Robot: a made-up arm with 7 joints.
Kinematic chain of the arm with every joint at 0, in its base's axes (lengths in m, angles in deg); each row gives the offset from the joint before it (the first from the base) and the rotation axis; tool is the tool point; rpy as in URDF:
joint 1: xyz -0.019 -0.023 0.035 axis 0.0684 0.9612 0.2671
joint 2: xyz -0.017 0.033 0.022 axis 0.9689 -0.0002 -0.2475
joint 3: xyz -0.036 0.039 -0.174 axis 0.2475 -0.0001 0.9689
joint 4: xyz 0.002 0.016 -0.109 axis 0.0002 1 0
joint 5: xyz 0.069 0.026 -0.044 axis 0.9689 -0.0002 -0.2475
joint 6: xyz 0.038 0.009 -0.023 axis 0.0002 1 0
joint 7: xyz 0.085 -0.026 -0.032 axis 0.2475 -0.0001 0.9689
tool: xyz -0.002 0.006 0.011 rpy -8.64 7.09 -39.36
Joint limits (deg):
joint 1: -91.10..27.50
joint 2: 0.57..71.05
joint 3: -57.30..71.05
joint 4: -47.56..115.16
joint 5: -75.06..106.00
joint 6: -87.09..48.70
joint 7: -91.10..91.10
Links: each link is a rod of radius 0.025 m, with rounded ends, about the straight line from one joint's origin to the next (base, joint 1, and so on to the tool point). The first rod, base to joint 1, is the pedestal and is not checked.
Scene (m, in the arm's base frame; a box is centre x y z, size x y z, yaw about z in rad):
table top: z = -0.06
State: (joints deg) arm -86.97 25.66 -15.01 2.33 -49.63 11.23 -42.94
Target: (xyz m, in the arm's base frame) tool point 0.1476 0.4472 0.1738
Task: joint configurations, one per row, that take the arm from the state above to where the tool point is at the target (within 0.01 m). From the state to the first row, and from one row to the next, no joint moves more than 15 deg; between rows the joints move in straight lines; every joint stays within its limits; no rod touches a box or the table.
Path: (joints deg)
1: -82.62 34.74 -2.92 9.89 -48.69 9.24 -43.08
2: -78.27 43.82 9.18 17.44 -47.76 7.25 -43.22
3: -73.91 52.89 21.27 25.00 -46.82 5.26 -43.36
4: -69.56 61.97 33.36 32.55 -45.88 3.27 -43.51
5: -65.21 71.05 45.45 40.11 -44.95 1.28 -43.65

